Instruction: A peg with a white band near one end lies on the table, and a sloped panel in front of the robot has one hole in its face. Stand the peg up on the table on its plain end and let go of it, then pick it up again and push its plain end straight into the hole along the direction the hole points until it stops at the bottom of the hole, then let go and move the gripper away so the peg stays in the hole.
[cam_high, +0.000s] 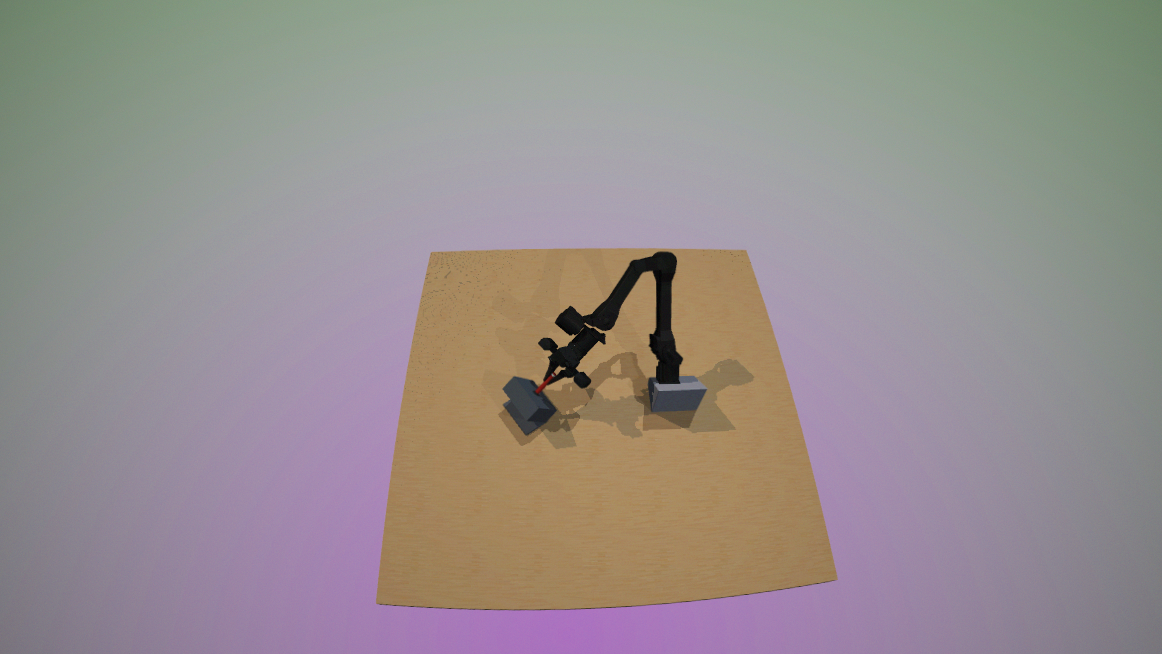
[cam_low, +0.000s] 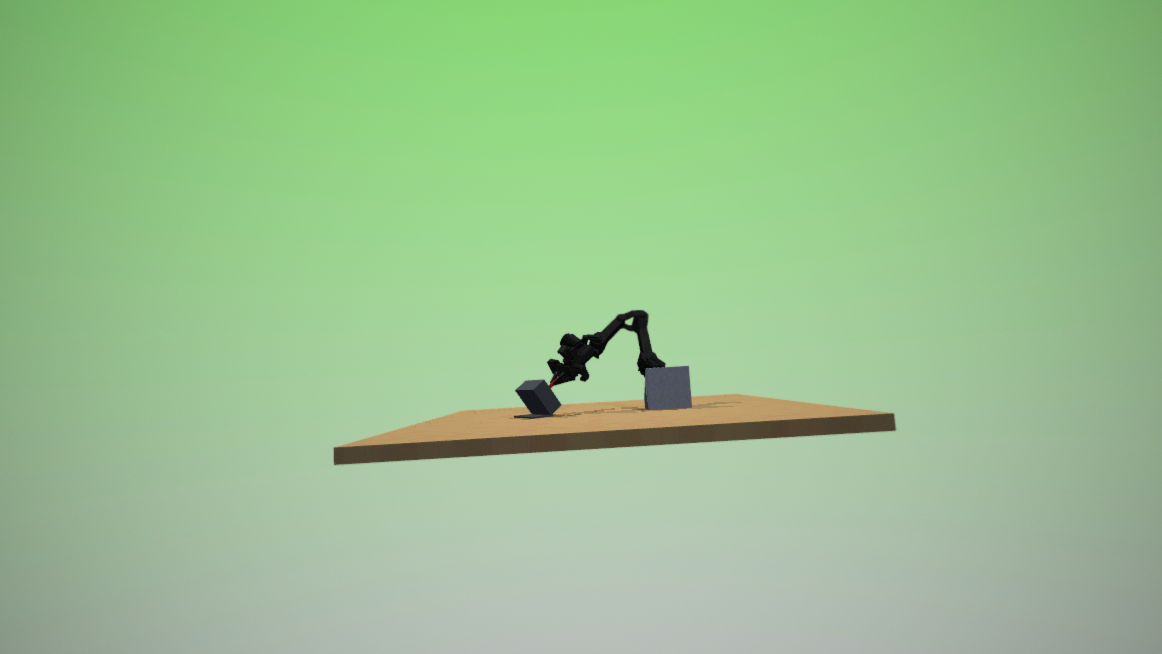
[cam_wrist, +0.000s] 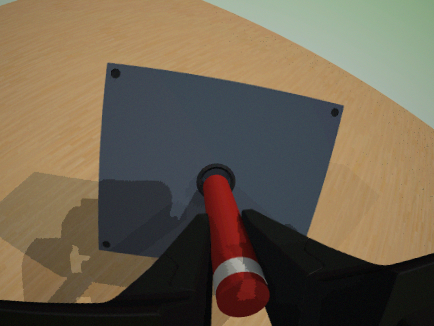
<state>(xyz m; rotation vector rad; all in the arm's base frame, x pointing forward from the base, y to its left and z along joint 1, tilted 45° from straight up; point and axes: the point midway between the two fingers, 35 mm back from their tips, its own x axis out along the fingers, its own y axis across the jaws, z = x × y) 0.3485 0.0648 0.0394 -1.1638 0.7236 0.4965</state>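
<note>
The grey sloped panel is 50 mm ahead of my gripper tip, 40 mm to the left of it and 40 mm below it. Also, from my gripper tip: red peg: 10 mm behind, 10 mm to the right, 10 mm above.
</note>
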